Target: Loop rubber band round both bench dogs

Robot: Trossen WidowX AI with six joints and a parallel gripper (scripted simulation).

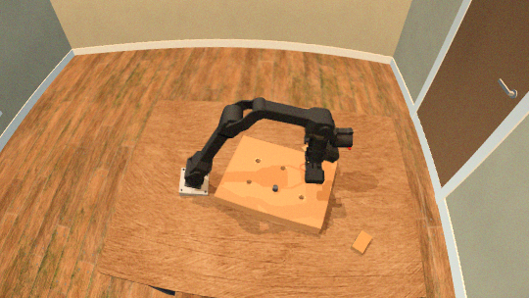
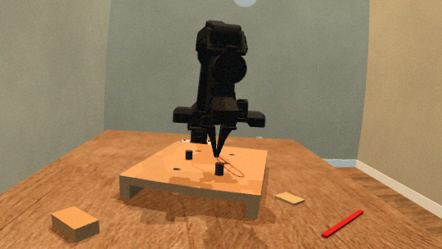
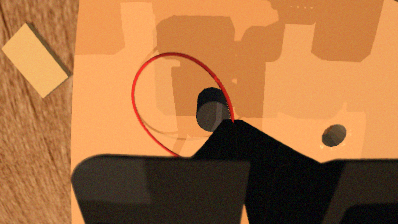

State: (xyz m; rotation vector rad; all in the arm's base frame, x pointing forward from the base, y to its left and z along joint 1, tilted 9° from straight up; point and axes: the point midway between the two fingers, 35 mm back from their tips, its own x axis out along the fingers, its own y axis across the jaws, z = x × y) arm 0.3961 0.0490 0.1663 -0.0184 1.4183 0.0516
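My gripper is now 100 mm past the light wooden board, 20 mm to the left of it and 90 mm above it. The rest, counted from my hand: thin tan tile: 10 mm ahead, 170 mm to the left, 120 mm below; red stick: 140 mm ahead, 250 mm to the left, 120 mm below; tan block: 210 mm ahead, 230 mm to the right, 110 mm below.
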